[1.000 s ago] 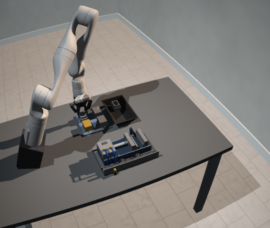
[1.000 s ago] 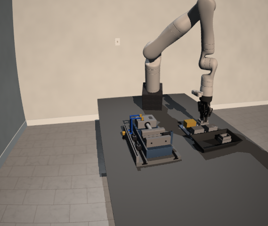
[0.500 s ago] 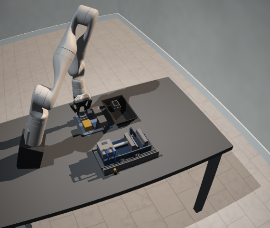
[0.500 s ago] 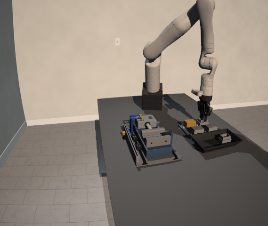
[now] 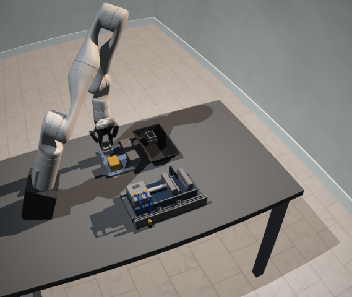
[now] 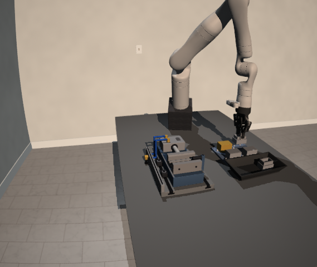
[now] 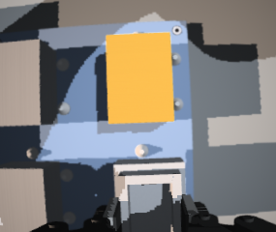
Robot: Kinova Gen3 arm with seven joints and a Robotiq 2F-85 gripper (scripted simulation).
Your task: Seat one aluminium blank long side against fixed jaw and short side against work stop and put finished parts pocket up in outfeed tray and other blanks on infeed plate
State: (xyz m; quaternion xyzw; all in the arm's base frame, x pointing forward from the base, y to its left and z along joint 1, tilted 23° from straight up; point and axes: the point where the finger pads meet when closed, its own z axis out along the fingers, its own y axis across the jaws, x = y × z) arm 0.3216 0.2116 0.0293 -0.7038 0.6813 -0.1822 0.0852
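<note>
Right now my hand is 8 cm to the left of the brass blank and 5 cm above it.
</note>
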